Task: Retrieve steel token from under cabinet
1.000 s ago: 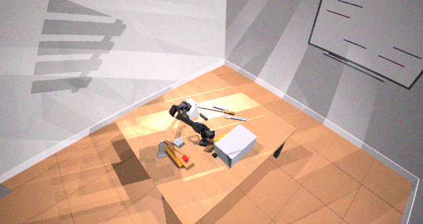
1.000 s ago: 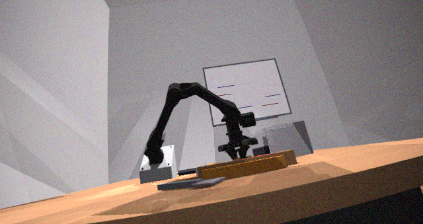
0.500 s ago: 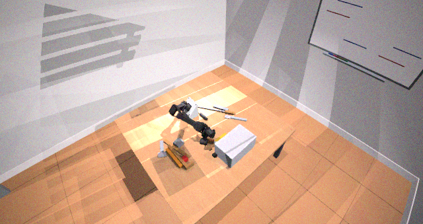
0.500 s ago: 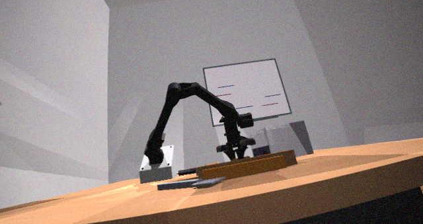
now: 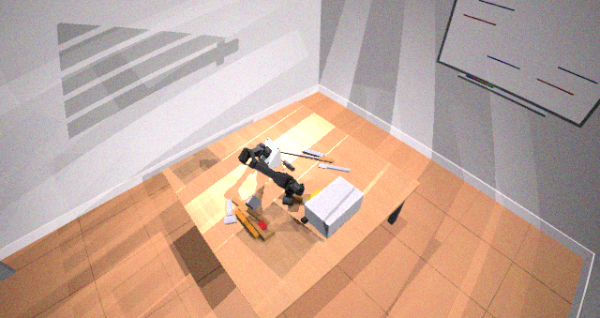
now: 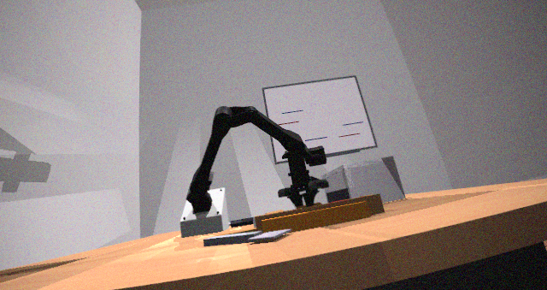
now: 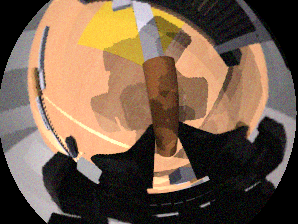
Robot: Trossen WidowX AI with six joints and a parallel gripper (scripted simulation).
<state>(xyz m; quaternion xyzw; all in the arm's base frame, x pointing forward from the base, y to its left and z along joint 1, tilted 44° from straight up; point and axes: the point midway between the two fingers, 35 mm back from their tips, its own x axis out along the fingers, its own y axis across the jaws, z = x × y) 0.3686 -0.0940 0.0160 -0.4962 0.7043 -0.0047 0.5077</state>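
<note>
My gripper tip is 120 mm past the grey block, 200 mm to the left of it and 10 mm below it. From my gripper tip the other things lie so: orange bar: 20 mm behind, 310 mm to the right, 10 mm above; then thin wooden stick: 90 mm behind, 240 mm to the right; then red block: 50 mm ahead, 240 mm to the right, 10 mm above.
</note>
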